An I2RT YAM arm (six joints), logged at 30 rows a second.
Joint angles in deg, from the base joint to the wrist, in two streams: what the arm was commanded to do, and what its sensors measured. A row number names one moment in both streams.
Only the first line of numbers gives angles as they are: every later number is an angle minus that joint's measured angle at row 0.
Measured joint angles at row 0: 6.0 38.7 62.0 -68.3 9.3 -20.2
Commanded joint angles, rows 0 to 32: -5.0 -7.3 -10.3 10.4 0.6 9.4; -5.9 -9.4 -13.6 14.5 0.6 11.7; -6.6 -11.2 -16.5 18.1 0.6 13.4; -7.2 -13.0 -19.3 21.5 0.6 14.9; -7.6 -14.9 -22.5 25.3 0.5 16.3; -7.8 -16.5 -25.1 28.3 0.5 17.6; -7.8 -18.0 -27.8 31.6 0.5 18.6; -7.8 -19.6 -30.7 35.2 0.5 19.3; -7.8 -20.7 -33.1 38.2 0.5 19.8; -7.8 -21.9 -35.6 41.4 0.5 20.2; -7.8 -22.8 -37.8 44.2 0.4 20.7; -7.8 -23.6 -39.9 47.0 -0.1 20.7; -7.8 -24.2 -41.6 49.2 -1.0 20.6; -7.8 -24.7 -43.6 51.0 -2.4 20.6; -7.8 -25.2 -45.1 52.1 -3.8 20.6; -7.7 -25.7 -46.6 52.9 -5.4 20.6; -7.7 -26.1 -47.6 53.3 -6.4 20.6; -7.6 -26.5 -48.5 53.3 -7.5 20.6; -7.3 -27.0 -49.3 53.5 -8.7 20.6; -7.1 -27.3 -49.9 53.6 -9.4 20.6; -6.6 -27.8 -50.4 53.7 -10.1 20.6; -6.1 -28.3 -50.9 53.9 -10.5 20.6; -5.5 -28.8 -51.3 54.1 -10.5 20.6; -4.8 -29.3 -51.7 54.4 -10.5 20.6; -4.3 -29.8 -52.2 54.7 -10.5 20.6; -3.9 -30.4 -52.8 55.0 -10.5 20.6; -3.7 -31.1 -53.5 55.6 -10.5 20.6; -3.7 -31.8 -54.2 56.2 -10.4 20.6; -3.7 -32.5 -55.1 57.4 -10.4 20.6; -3.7 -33.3 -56.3 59.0 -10.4 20.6; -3.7 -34.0 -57.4 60.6 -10.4 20.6; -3.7 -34.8 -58.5 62.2 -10.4 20.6; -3.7 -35.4 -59.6 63.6 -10.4 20.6
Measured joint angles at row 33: -3.8 -33.3 -56.8 61.4 -9.6 20.1
